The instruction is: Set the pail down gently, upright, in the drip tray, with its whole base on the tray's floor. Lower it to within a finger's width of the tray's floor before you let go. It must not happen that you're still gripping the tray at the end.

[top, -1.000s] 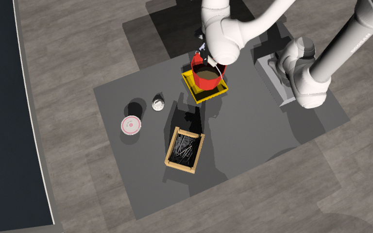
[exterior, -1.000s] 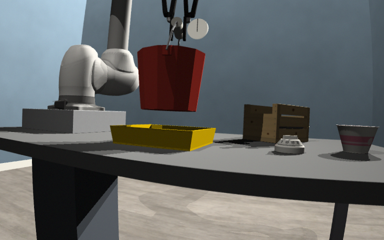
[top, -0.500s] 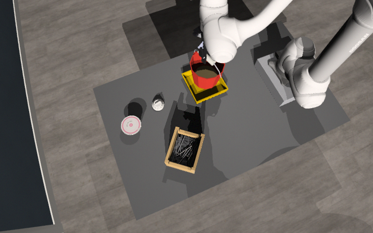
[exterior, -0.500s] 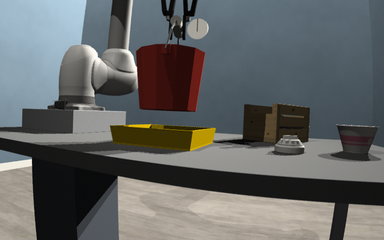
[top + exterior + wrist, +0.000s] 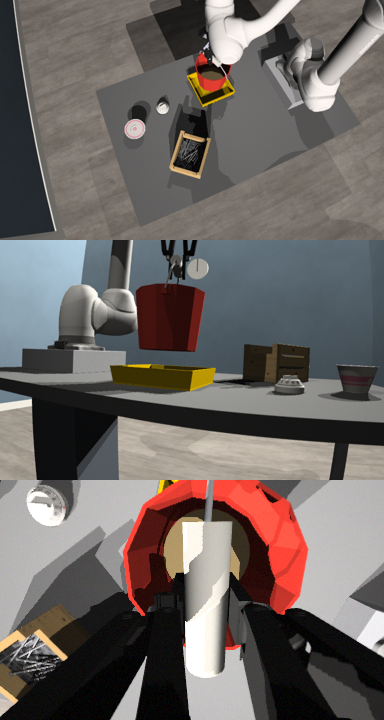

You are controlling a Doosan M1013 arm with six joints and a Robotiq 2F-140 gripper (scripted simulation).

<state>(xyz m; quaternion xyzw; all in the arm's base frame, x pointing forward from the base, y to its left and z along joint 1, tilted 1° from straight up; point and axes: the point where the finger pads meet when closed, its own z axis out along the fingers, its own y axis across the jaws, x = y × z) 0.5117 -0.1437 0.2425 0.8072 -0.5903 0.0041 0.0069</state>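
My hand is 3 cm above the wire handle. From my hand the other things lie so: red pail (1 cm behind, 10 cm below); then yellow drip tray (1 cm behind, 31 cm below).
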